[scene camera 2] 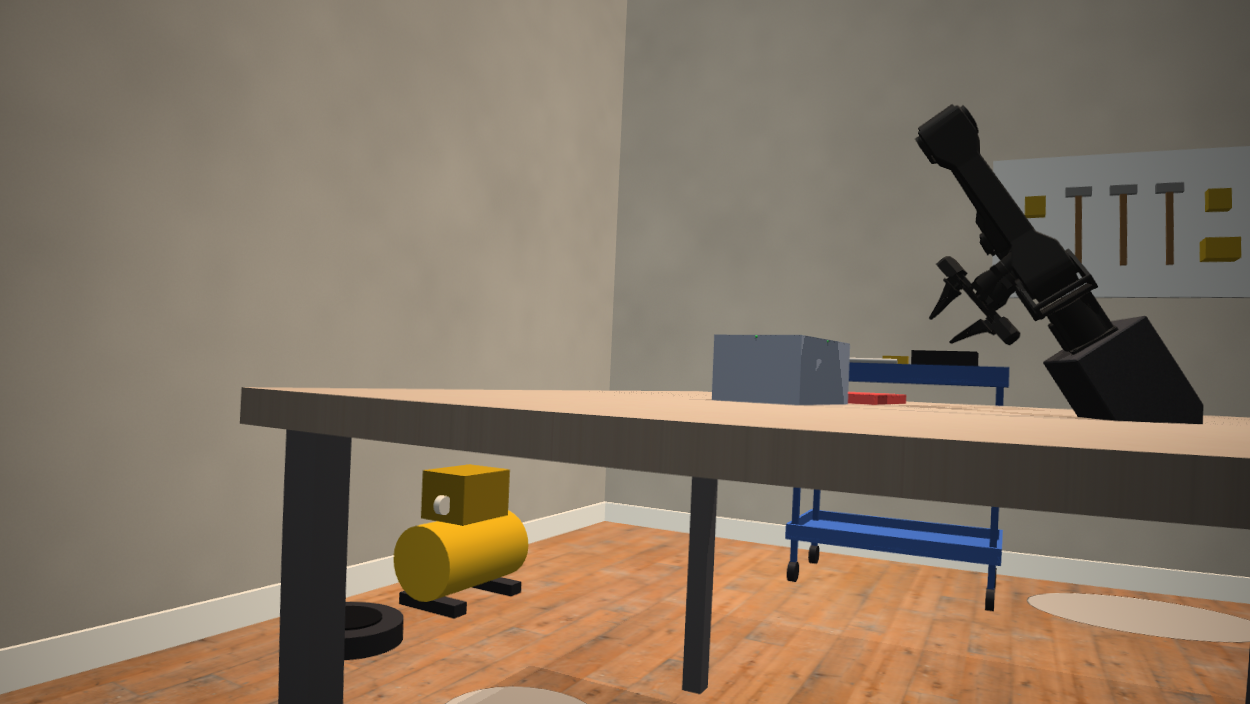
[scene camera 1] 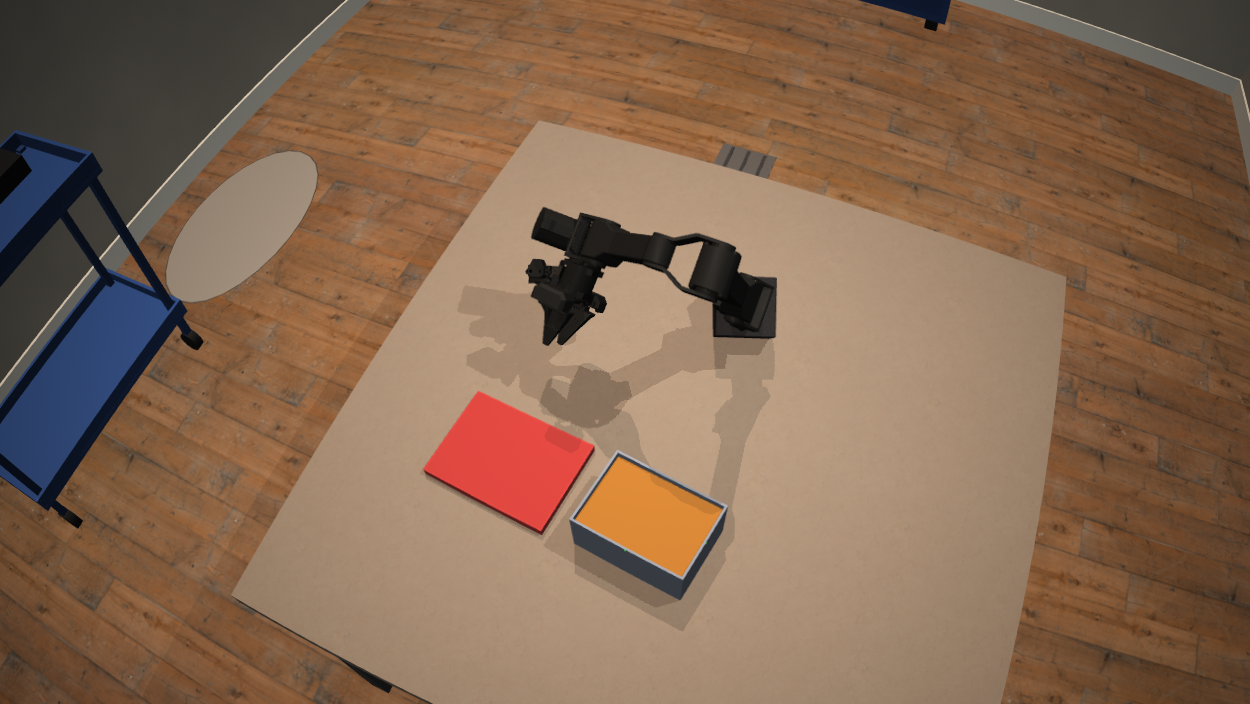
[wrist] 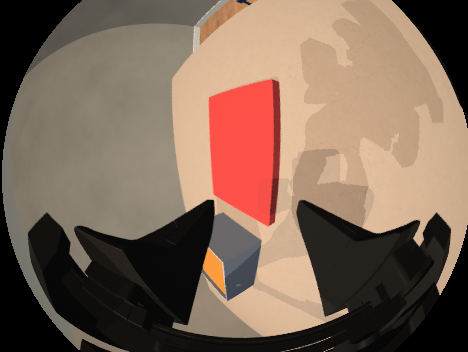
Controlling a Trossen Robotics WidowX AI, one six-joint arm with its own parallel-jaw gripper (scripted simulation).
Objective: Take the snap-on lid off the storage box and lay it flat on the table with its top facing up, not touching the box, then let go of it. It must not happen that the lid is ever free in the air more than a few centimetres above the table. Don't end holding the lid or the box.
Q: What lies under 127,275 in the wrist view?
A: My gripper.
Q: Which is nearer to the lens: the storage box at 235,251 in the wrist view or the red lid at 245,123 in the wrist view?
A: The red lid.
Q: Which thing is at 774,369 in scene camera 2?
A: A storage box.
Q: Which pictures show my gripper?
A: Scene camera 2, scene camera 1 and the wrist view: all of them.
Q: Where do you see a red lid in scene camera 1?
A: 521,467
